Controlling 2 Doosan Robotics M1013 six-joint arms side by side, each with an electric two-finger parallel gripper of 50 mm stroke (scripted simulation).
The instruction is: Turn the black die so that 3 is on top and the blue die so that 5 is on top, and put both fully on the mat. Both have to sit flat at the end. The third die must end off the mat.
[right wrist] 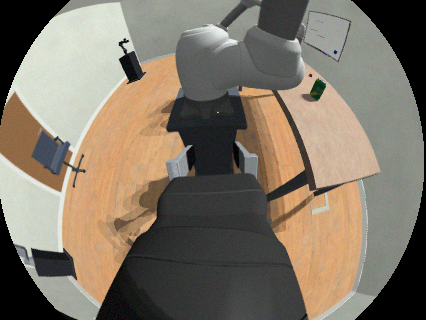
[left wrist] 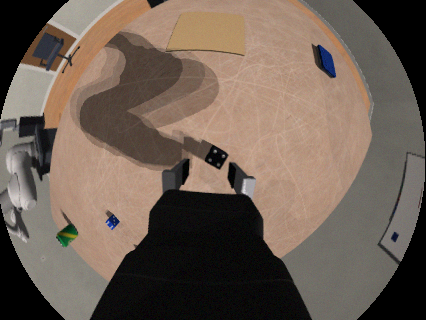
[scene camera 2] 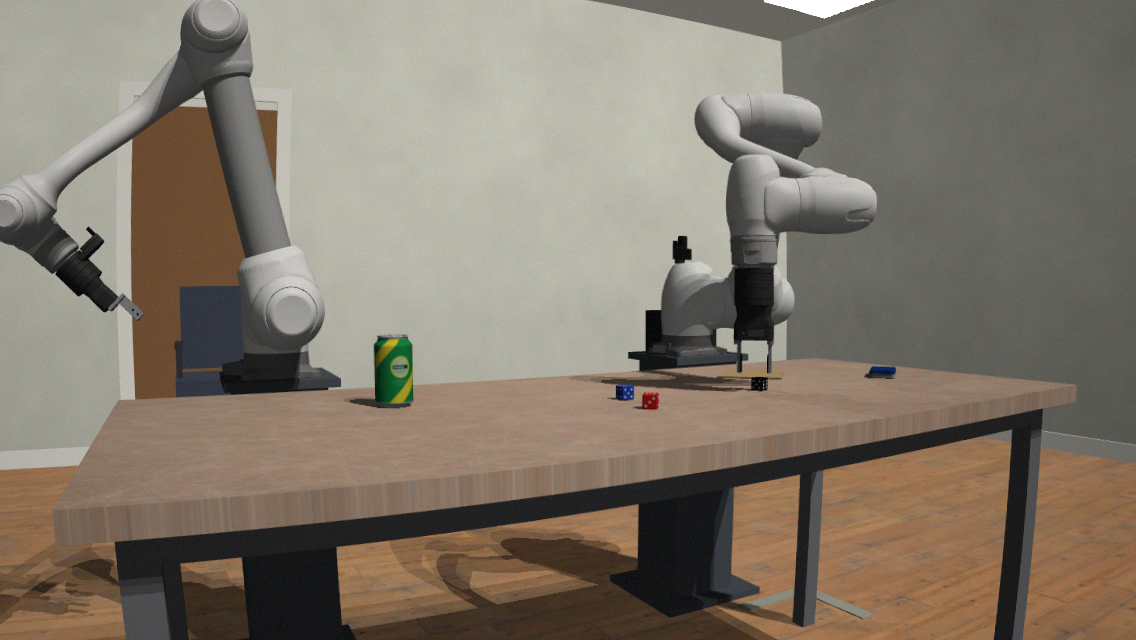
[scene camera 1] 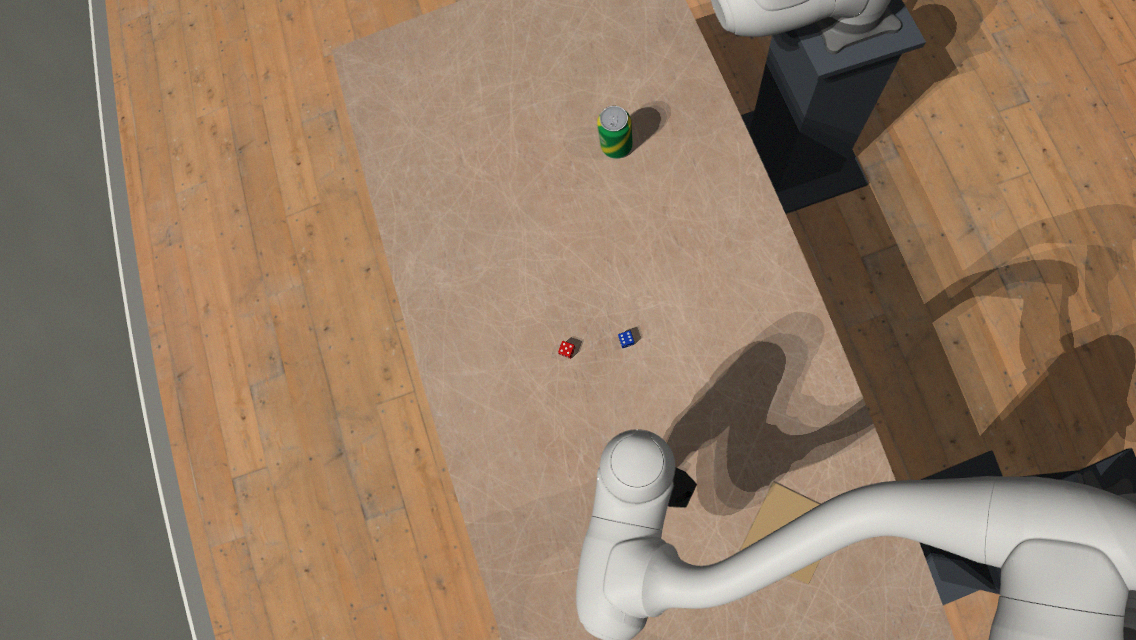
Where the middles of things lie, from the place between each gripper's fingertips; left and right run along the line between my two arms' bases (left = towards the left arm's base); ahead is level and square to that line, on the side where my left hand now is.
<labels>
Now: the tan mat [scene camera 1: 781,505] 200 mm behind my left hand [scene camera 2: 754,372], 180 mm to the left of it and 50 mm below it.
The tan mat is 53 cm ahead of my right hand [scene camera 2: 141,317], 128 cm to the left of it and 16 cm below it.
</labels>
